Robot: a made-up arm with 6 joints. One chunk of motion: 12 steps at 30 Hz.
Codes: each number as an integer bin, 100 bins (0 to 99) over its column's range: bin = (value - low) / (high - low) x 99, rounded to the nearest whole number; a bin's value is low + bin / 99 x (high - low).
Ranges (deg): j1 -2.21..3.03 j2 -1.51..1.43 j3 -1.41..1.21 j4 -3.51..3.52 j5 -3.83..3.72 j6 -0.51..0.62
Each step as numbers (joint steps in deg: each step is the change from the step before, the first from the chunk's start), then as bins.
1 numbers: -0.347 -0.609 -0.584 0.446 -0.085 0.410
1 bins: 35 30 31 56 49 81
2 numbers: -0.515 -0.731 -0.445 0.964 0.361 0.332
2 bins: 32 26 36 63 55 74
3 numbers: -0.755 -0.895 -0.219 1.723 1.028 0.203
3 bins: 27 21 45 74 64 62
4 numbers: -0.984 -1.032 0.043 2.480 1.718 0.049
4 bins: 23 16 55 84 73 49
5 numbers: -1.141 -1.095 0.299 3.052 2.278 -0.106
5 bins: 20 14 65 92 80 35
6 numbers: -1.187 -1.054 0.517 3.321 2.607 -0.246
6 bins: 19 15 73 96 84 23
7 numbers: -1.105 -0.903 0.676 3.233 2.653 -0.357
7 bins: 21 20 79 95 85 13
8 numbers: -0.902 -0.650 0.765 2.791 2.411 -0.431
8 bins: 25 29 82 89 82 7
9 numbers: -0.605 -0.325 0.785 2.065 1.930 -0.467
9 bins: 30 40 83 79 76 4
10 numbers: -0.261 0.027 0.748 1.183 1.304 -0.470
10 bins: 37 52 82 66 67 4
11 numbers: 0.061 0.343 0.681 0.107 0.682 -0.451
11 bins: 43 62 79 51 59 5
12 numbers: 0.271 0.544 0.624 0.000 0.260 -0.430
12 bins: 47 69 77 49 54 7
